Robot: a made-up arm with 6 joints.
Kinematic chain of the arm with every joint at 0, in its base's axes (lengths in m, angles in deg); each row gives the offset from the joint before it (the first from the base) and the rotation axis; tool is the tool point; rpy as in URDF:
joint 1: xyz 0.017 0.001 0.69 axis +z
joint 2: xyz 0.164 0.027 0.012 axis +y
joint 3: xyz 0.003 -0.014 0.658 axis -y
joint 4: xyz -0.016 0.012 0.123 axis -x
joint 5: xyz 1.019 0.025 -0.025 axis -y
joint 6: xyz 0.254 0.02 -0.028 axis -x
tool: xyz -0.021 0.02 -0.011 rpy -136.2 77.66 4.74
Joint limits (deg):
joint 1: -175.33..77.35
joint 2: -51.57..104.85
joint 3: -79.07..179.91
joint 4: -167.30..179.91
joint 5: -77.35..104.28
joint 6: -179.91..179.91
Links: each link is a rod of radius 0.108 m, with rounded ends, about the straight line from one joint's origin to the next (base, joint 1, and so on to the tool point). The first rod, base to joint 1, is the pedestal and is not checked.
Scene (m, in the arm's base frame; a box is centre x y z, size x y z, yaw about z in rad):
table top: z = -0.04
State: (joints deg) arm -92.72 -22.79 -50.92 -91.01 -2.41 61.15
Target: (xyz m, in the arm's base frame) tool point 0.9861 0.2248 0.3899
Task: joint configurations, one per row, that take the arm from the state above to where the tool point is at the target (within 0.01 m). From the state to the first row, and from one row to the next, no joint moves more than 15 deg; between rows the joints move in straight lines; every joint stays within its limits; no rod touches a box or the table.
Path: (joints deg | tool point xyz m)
1: -79.01 -18.71 -51.38 -90.53 -4.51 61.12 | 0.3399 -1.0400 0.8037
2: -65.30 -14.63 -51.85 -90.06 -6.60 61.09 | 0.5842 -0.9277 0.7302
3: -51.60 -10.56 -52.31 -89.58 -8.70 61.06 | 0.7894 -0.7548 0.6581
4: -37.89 -6.48 -52.78 -89.10 -10.79 61.03 | 0.9401 -0.5346 0.5872
5: -24.18 -2.40 -53.24 -88.63 -12.89 61.00 | 1.0256 -0.2846 0.5187
6: -10.47 1.68 -53.70 -88.15 -14.98 60.97 | 1.0406 -0.0247 0.4528
7: 3.24 5.76 -54.17 -87.67 -17.08 60.94 | 0.9860 0.2249 0.3899

